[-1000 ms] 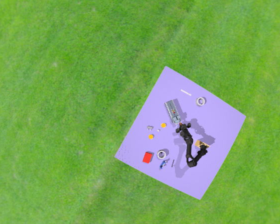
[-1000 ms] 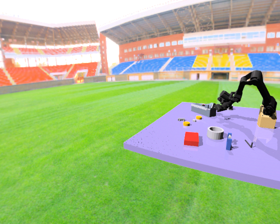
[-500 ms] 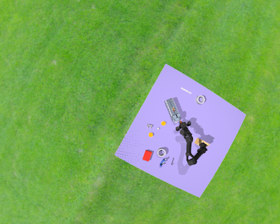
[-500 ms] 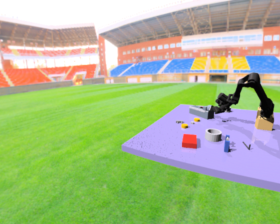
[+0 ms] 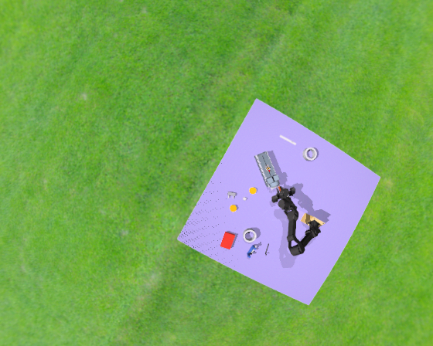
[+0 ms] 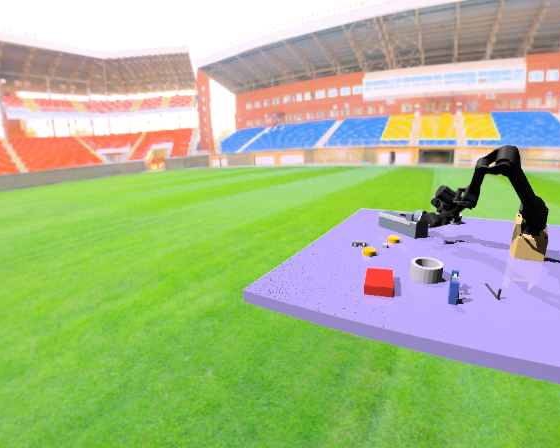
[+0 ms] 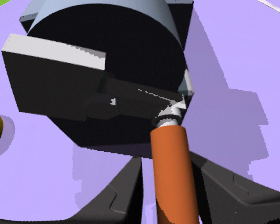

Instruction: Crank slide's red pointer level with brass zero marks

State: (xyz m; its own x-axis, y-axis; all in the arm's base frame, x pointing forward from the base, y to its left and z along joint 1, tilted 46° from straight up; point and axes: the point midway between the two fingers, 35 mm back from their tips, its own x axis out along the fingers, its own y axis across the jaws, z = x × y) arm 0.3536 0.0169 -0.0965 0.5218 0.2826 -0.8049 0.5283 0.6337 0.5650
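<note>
The brown crank handle lies 2 cm behind my gripper tip, 1 cm to the left of it and 3 cm above it. Round my gripper tip: red pointer: 14 cm ahead, 6 cm to the right, 3 cm above; white bar: 13 cm ahead, 36 cm to the right, 5 cm below; small grey bracket: 25 cm ahead, 26 cm to the left, 4 cm below.
</note>
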